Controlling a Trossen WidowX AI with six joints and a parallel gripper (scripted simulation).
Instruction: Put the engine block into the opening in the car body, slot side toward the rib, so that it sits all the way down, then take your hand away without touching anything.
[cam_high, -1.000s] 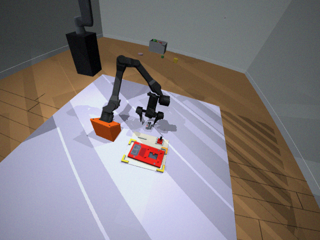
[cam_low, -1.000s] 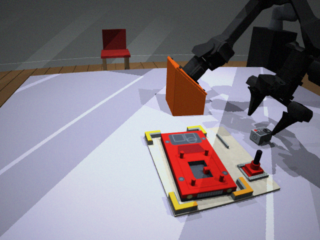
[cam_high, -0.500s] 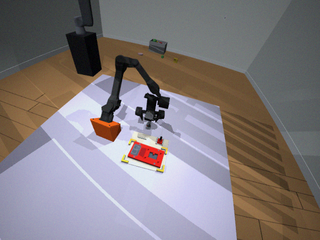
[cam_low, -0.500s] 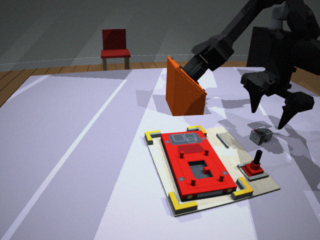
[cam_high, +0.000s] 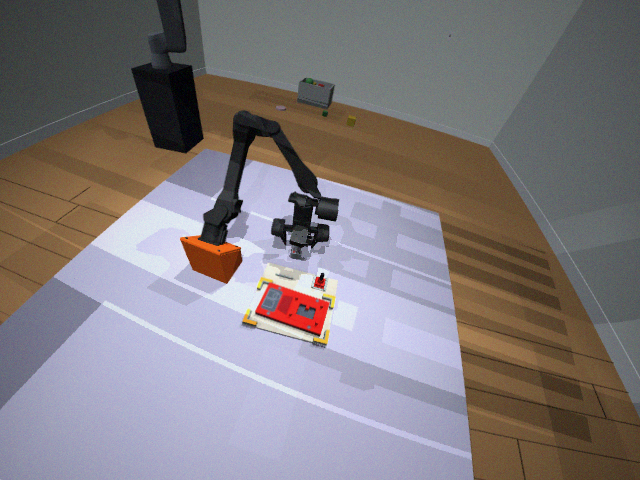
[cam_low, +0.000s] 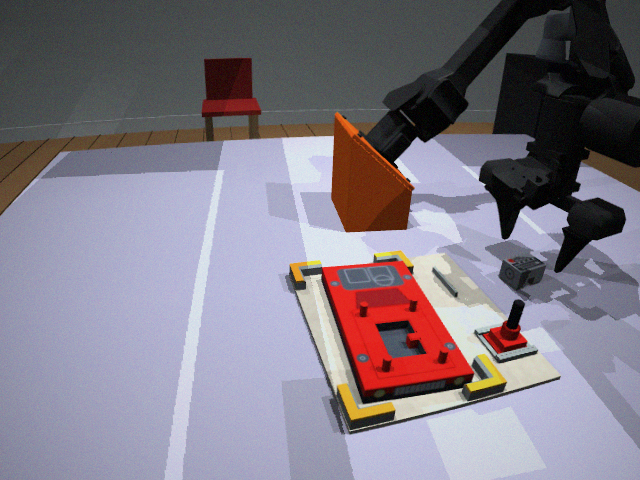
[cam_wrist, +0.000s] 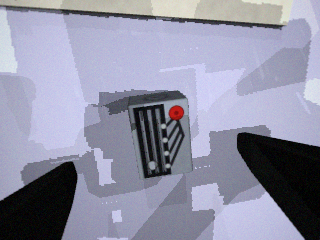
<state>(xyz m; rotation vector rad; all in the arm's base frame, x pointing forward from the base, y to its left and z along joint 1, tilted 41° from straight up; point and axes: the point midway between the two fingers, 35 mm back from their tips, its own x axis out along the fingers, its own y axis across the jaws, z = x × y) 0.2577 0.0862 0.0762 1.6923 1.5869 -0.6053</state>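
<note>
Right now my gripper tip is 30 mm above the grey engine block. Also, from my gripper tip: black post: 110 mm to the right, 100 mm ahead, 10 mm below.
</note>
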